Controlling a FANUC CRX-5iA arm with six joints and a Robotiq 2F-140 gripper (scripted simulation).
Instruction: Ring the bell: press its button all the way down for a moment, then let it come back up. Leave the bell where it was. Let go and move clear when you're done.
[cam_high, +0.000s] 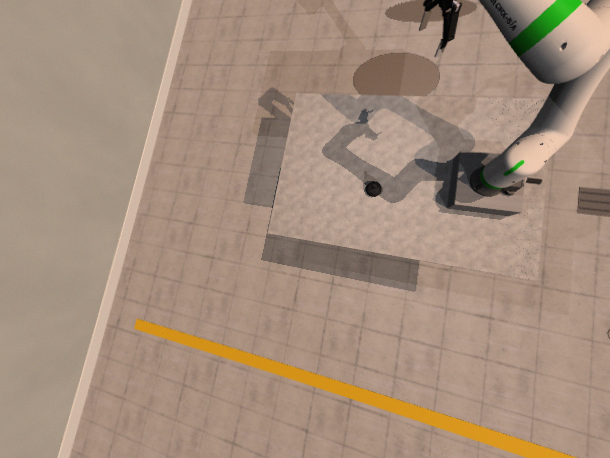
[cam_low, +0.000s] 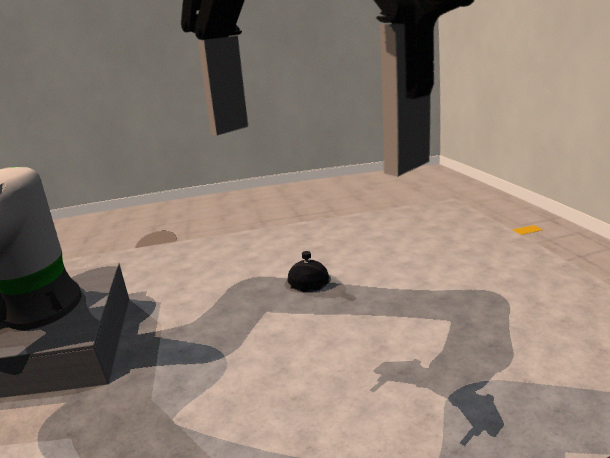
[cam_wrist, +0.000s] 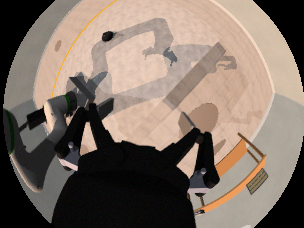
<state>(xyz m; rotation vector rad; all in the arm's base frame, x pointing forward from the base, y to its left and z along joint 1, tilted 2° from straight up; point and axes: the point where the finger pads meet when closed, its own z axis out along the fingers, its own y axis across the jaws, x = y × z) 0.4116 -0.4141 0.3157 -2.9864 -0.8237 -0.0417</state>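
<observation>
The bell button is 9 cm ahead of my hand, 52 cm to the left of it and 33 cm below it. Round my hand: black dome bell: 9 cm ahead, 52 cm to the left, 35 cm below.
</observation>
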